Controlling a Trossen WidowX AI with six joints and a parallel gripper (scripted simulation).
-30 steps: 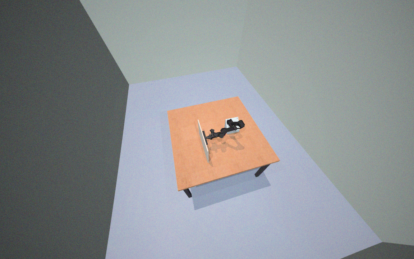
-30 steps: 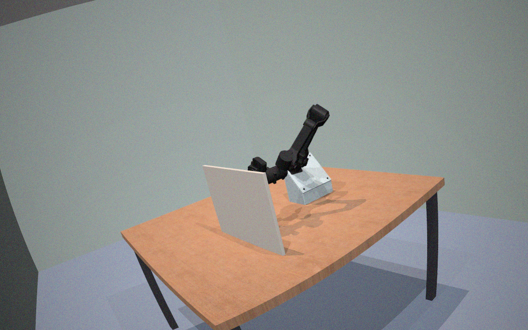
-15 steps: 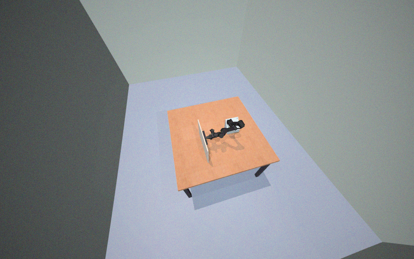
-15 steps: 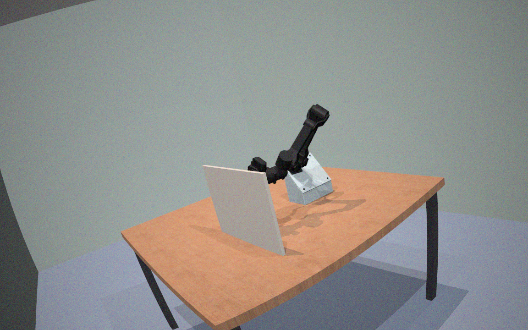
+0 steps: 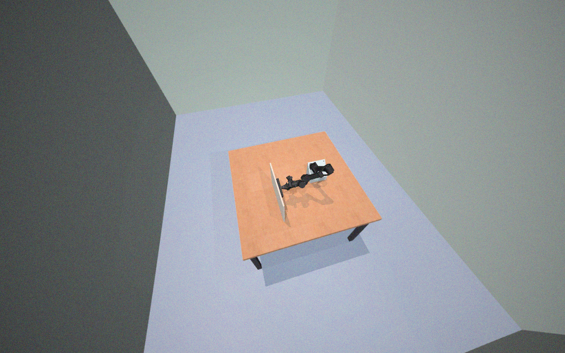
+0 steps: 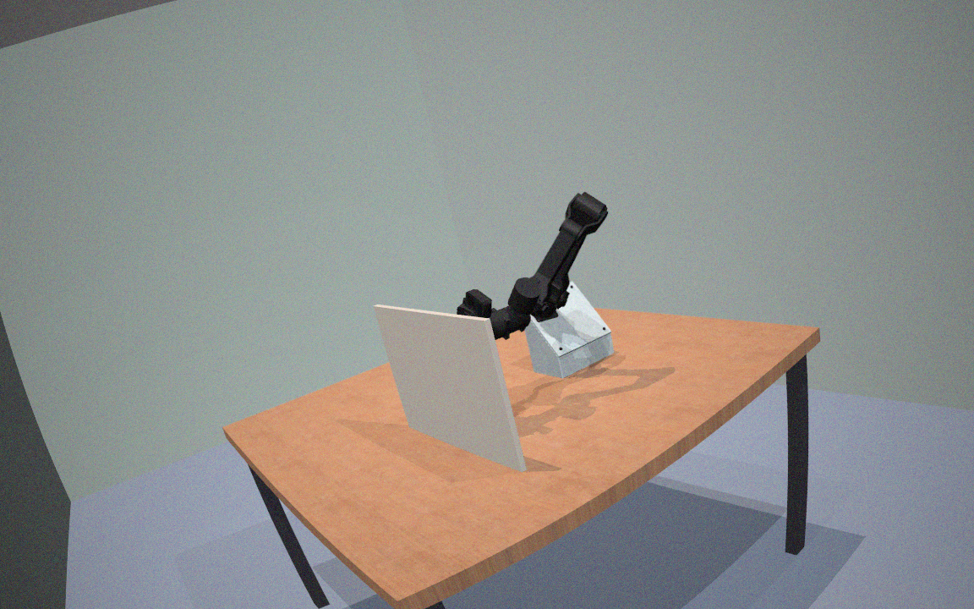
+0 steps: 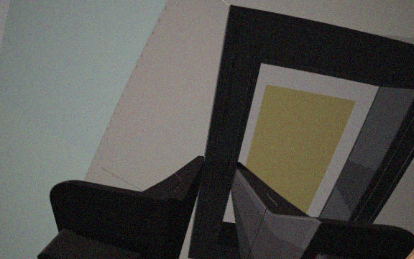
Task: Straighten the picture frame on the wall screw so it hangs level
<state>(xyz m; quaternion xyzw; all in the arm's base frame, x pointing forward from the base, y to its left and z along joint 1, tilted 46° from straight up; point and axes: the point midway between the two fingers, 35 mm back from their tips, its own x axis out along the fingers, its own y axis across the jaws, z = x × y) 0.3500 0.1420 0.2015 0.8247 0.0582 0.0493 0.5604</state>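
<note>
Now: the picture frame 10 mm ahead of my gripper tip, 20 mm to the right of it and 50 mm below it. Round my gripper tip: wall panel (20 mm ahead, 70 mm below).
</note>
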